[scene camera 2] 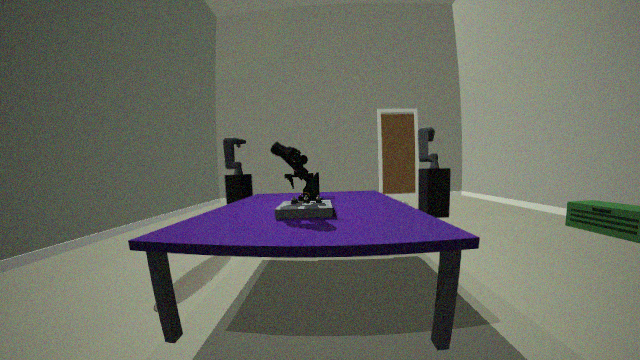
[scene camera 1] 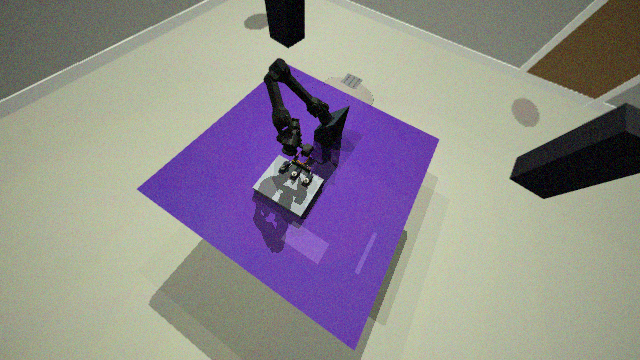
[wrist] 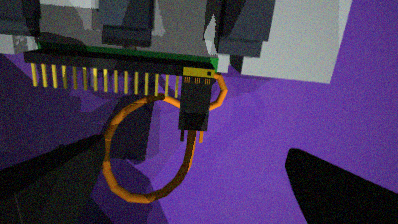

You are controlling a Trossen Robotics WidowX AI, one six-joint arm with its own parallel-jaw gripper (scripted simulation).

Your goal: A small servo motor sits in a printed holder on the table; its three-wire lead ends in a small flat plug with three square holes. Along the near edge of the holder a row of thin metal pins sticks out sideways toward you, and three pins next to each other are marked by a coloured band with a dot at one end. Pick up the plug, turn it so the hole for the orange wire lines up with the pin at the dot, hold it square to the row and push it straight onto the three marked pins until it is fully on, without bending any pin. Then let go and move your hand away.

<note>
My gripper is open and holds nothing. Further things: a grey holder.
</note>
